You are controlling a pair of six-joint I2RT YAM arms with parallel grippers.
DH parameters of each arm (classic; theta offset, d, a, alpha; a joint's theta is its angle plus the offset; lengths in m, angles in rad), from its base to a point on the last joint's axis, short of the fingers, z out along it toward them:
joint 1: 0 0.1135 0.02 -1.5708
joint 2: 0 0 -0.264 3.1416
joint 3: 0.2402 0 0.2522 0
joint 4: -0.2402 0 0.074 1.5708
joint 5: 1.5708 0 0 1.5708
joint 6: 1.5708 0.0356 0 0
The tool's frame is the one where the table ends.
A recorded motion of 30 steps. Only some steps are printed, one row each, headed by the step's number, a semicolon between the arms.
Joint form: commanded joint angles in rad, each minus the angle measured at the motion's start. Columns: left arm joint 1, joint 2, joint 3, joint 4, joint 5, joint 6; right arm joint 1, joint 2, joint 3, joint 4, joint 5, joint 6.
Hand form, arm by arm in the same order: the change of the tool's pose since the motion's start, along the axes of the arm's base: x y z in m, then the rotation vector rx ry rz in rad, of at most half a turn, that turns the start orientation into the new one. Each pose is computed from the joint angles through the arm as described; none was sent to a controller.
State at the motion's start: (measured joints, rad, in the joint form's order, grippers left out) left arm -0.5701 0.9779 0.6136 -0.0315 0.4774 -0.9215; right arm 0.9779 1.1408 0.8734 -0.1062 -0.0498 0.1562
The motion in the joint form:
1: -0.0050 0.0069 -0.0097 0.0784 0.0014 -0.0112; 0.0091 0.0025 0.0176 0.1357 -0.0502 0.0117
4: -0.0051 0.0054 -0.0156 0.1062 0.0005 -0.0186; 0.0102 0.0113 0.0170 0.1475 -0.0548 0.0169
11: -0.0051 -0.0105 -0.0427 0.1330 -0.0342 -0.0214; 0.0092 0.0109 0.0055 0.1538 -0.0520 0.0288
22: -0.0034 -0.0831 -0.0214 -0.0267 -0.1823 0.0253; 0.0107 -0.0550 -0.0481 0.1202 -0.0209 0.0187
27: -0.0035 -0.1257 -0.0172 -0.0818 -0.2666 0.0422; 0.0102 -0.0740 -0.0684 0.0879 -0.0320 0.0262
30: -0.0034 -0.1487 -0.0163 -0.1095 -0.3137 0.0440; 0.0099 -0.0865 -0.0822 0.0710 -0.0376 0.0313
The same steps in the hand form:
1: 0.0021 -0.0027 0.0030 -0.0389 -0.0423 -0.0028; -0.0005 0.0068 0.0199 0.1391 -0.0616 0.0537
4: 0.0023 -0.0029 0.0040 -0.0547 -0.0559 0.0001; 0.0003 0.0088 0.0187 0.1442 -0.0574 0.0577
11: 0.0005 -0.0004 0.0003 -0.0549 -0.0732 0.0336; 0.0004 0.0084 0.0154 0.1454 -0.0455 0.0504
22: -0.0077 0.0113 0.0051 0.0509 -0.0856 0.1573; -0.0078 -0.0054 0.0086 0.1182 -0.0497 0.0249
27: -0.0127 0.0179 0.0085 0.0926 -0.1082 0.2290; -0.0110 -0.0097 0.0023 0.0958 -0.0217 0.0321
30: -0.0155 0.0217 0.0100 0.1118 -0.1155 0.2717; -0.0130 -0.0126 -0.0015 0.0841 -0.0057 0.0351

